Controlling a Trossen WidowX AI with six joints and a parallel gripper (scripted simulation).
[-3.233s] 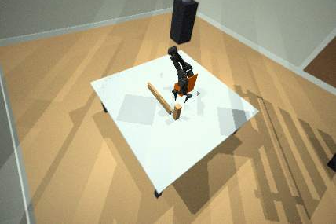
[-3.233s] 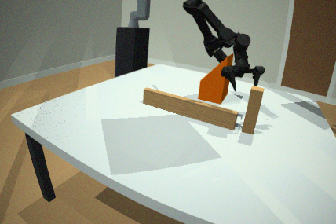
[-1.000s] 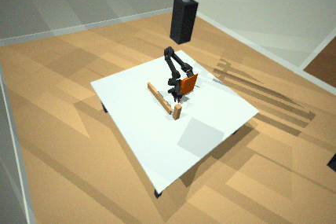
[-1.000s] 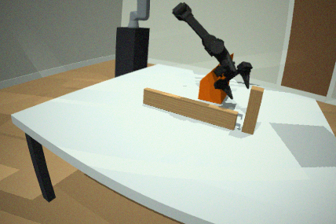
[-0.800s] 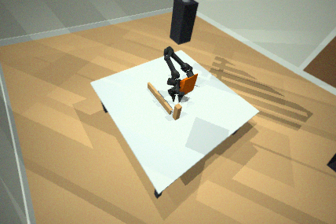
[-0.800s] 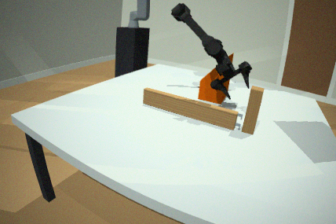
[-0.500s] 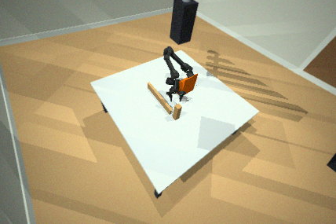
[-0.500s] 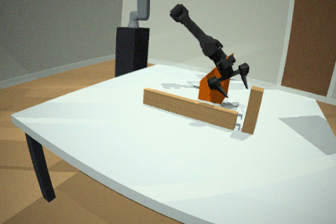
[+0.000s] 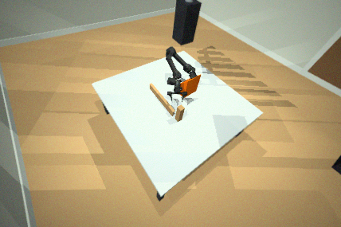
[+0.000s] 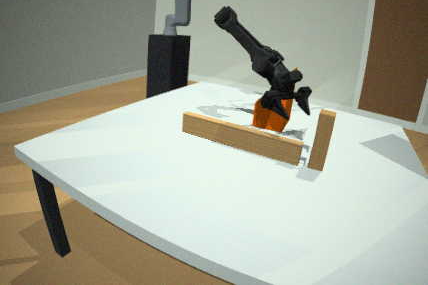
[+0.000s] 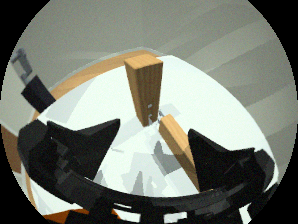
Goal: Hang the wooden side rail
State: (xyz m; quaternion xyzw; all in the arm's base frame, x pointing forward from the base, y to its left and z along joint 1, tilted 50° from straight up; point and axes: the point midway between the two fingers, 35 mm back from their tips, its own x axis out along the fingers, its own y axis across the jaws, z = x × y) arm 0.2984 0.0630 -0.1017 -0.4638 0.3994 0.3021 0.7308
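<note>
My gripper tip is 3 cm short of the headboard post, 9 cm to the right of it and 5 cm above it.
</note>
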